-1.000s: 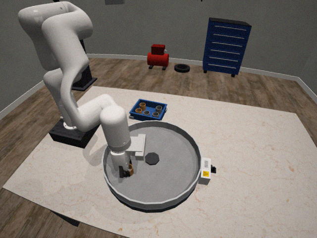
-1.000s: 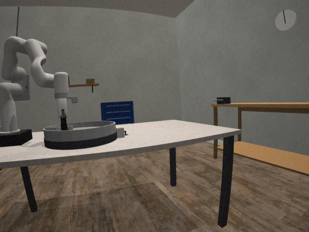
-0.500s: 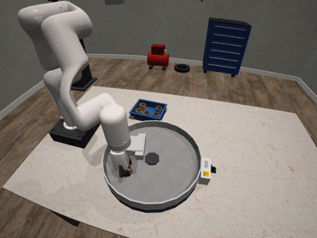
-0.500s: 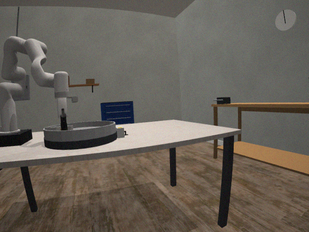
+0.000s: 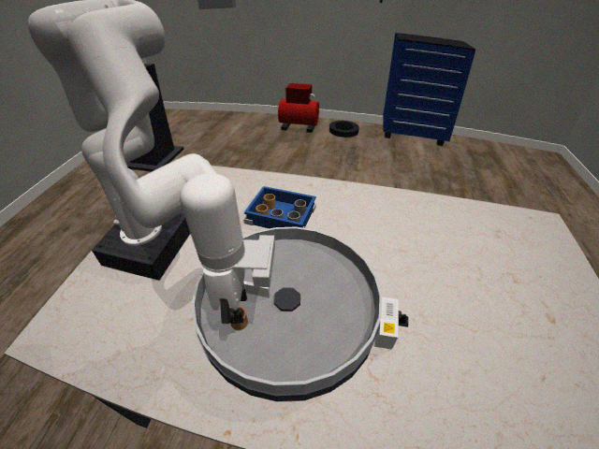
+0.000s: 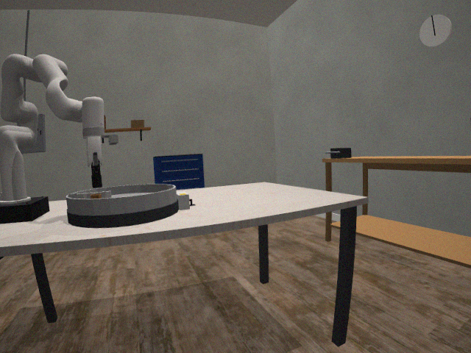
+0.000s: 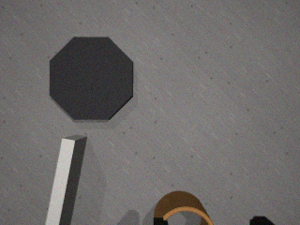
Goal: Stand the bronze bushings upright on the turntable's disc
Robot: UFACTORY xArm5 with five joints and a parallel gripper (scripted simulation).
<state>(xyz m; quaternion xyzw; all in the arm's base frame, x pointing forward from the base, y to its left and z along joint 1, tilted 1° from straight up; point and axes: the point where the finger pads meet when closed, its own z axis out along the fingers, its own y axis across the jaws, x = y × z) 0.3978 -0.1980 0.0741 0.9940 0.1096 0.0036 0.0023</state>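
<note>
Right now the blue crate is 440 mm to the left of my hand, 110 mm below it and 40 mm behind it. The rest, counted from my hand: turntable 90 mm to the left, 80 mm below, 80 mm ahead.
</note>
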